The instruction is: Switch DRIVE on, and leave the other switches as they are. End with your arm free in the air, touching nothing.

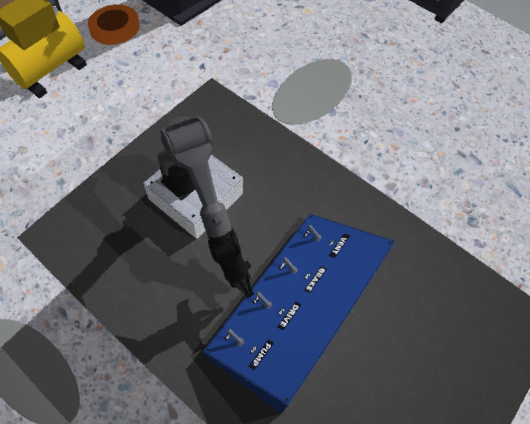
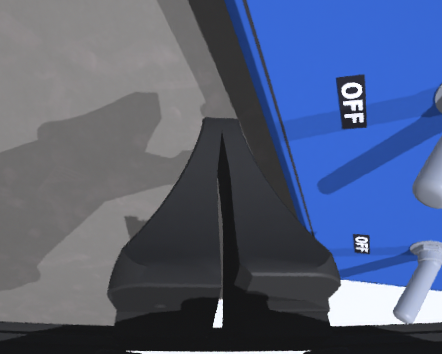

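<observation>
The blue panel (image 1: 325,305) (image 2: 300,30) carries four lever switches. The DRIVE lever (image 1: 264,300) (image 2: 434,175) leans toward its OFF label, as do the PUMP lever (image 1: 235,337) (image 2: 420,290), BRAKE lever (image 1: 290,265) and VENT lever (image 1: 314,233). The DRIVE label (image 1: 289,315) is on the far side of its lever from the arm. My gripper (image 1: 250,295) (image 2: 219,136) is shut and empty. Its tips are by the panel's arm-side edge, near the DRIVE lever's OFF label, and appear apart from the lever. Their exact height is hard to tell.
The arm stands on a pale block (image 1: 226,187) on the dark mat (image 1: 425,280). A yellow cylinder (image 1: 45,52) and an orange-brown ring (image 1: 95,31) are at the back left. Grey discs (image 1: 312,91) (image 1: 35,380) lie on the speckled floor.
</observation>
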